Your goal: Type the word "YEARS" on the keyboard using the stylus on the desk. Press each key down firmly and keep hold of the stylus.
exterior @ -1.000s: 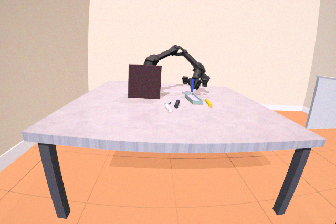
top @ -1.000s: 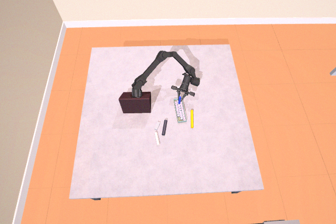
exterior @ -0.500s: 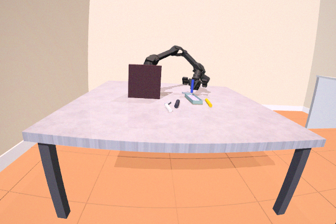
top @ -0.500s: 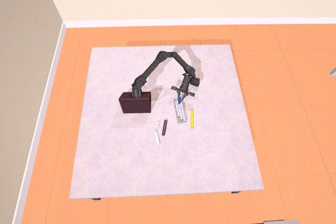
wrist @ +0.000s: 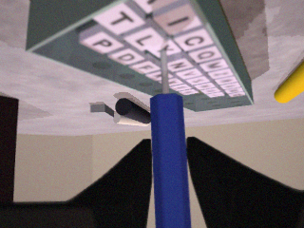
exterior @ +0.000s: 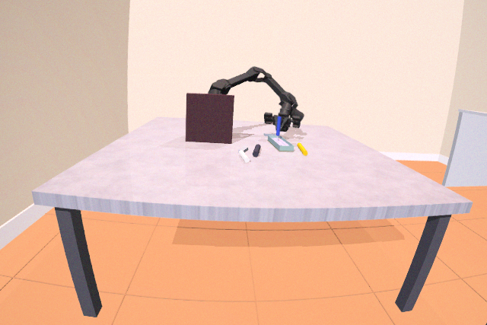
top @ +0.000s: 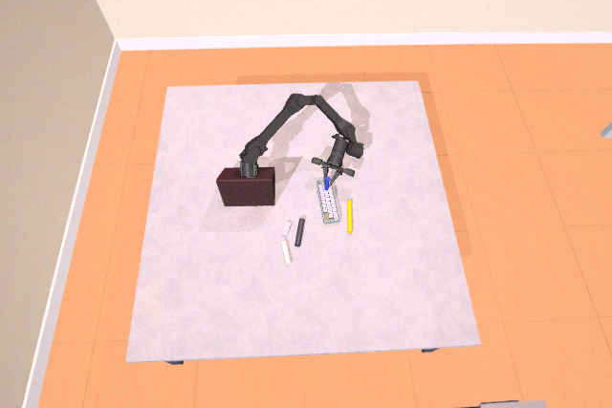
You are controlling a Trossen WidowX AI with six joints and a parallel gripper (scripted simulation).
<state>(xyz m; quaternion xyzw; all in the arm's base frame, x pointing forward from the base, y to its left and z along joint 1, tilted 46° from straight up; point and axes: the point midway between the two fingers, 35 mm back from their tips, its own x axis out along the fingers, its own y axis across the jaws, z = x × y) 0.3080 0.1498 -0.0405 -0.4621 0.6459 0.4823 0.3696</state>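
Now: gripper tip 110 mm to the left of the yellow cylinder, 110 mm short of it and 60 mm above it. Round my gripper tip: black cylinder: 200 mm to the right, 100 mm behind, 50 mm below; then stylus tip: 50 mm below; then stylus: 10 mm below.
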